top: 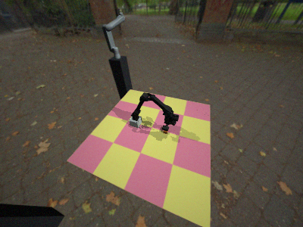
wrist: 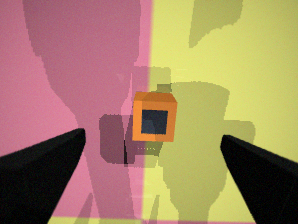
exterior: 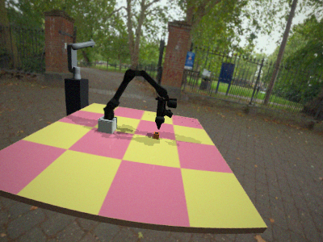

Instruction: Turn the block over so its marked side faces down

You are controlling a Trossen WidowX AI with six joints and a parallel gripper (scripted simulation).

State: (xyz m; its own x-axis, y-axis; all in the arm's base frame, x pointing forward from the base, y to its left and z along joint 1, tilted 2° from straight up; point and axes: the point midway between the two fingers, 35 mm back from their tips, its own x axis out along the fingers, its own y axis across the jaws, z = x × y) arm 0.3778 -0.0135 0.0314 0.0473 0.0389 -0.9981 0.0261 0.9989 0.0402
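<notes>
Right now my gripper tip is 1 cm past the orange block and 6 cm above it.
</notes>
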